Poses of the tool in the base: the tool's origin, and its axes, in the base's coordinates. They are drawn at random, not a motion.
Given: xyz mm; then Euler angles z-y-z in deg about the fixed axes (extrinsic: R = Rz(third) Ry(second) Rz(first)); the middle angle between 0 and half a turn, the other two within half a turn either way.
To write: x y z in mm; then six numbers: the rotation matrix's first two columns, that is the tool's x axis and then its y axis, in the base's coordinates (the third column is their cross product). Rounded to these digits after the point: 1 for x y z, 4 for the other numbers.
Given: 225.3 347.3 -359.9 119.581 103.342 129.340
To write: 225.3 347.3 -359.9 -0.7448 -0.4632 0.4803 0.2546 0.4681 0.8462
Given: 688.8 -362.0 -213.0 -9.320 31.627 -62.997
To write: 688.8 -362.0 -213.0 0.2372 -0.8222 -0.5175 0.9418 0.3252 -0.0849
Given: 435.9 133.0 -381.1 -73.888 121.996 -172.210
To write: 435.9 133.0 -381.1 0.0155 0.9718 -0.2354 0.5420 -0.2060 -0.8148
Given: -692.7 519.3 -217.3 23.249 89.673 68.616
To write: -692.7 519.3 -217.3 -0.3656 0.1488 -0.9188 -0.8564 0.3329 0.3947
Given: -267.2 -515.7 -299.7 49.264 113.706 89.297
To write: -267.2 -515.7 -299.7 -0.7609 -0.2530 -0.5975 -0.6488 0.3126 0.6938
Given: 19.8 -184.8 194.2 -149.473 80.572 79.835
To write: 19.8 -184.8 194.2 0.4751 -0.2285 0.8498 0.8626 -0.0701 -0.5011
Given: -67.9 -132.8 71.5 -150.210 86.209 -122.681
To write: -67.9 -132.8 71.5 -0.3872 0.3166 0.8660 -0.7482 0.4410 -0.4957
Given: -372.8 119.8 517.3 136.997 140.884 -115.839
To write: -372.8 119.8 517.3 0.3665 -0.8079 0.4614 -0.8888 -0.1575 0.4303
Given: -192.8 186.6 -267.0 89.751 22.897 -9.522
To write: -192.8 186.6 -267.0 0.1694 0.9856 -0.0017 -0.9078 0.1567 0.3891
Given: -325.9 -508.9 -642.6 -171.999 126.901 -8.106
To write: -325.9 -508.9 -642.6 0.5690 -0.2216 0.7919 -0.2224 -0.9686 -0.1113
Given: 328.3 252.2 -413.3 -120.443 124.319 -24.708
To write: 328.3 252.2 -413.3 -0.1009 -0.9026 0.4185 -0.6534 -0.2571 -0.7120
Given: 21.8 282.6 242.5 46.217 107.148 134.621
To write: 21.8 282.6 242.5 -0.3706 -0.6523 -0.6612 -0.6420 -0.3345 0.6899
